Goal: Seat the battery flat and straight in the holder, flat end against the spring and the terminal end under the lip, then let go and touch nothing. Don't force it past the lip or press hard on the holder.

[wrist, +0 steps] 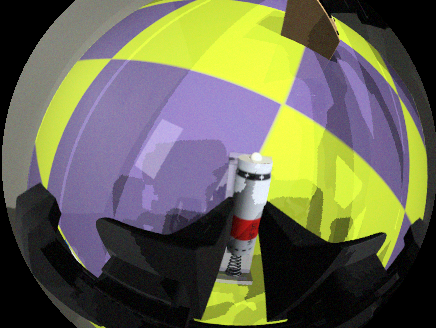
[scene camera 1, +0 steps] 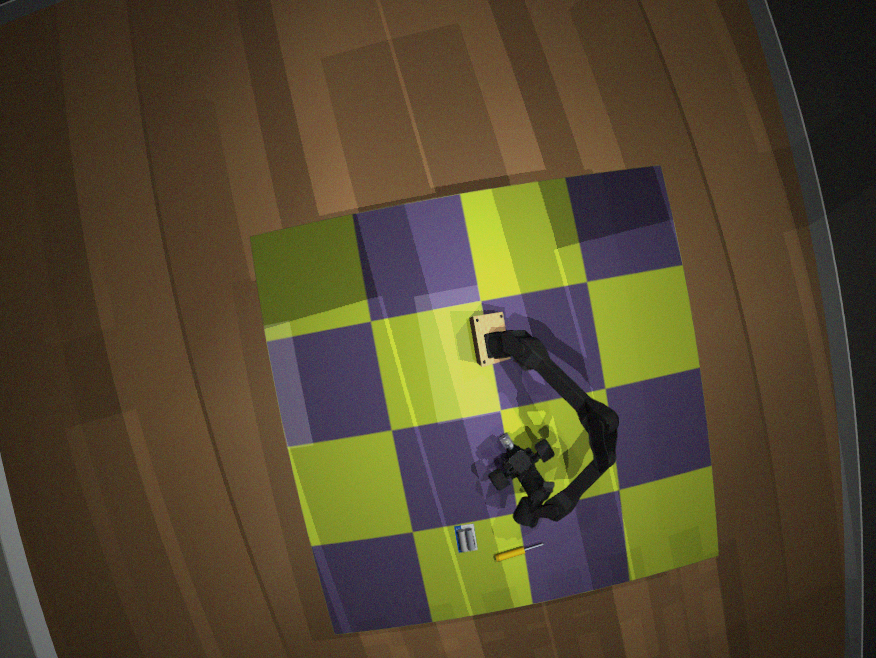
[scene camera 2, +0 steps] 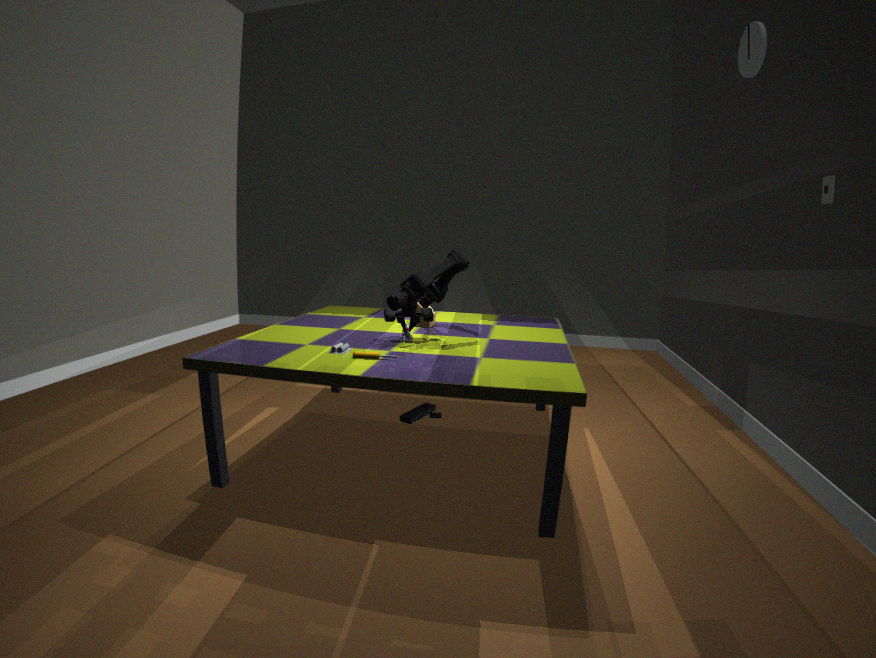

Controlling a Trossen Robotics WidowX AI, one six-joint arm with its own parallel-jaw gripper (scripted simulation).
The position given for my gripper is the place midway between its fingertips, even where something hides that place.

my gripper: wrist 246, 204; scene camera 1 510, 446; scene camera 2 406, 331
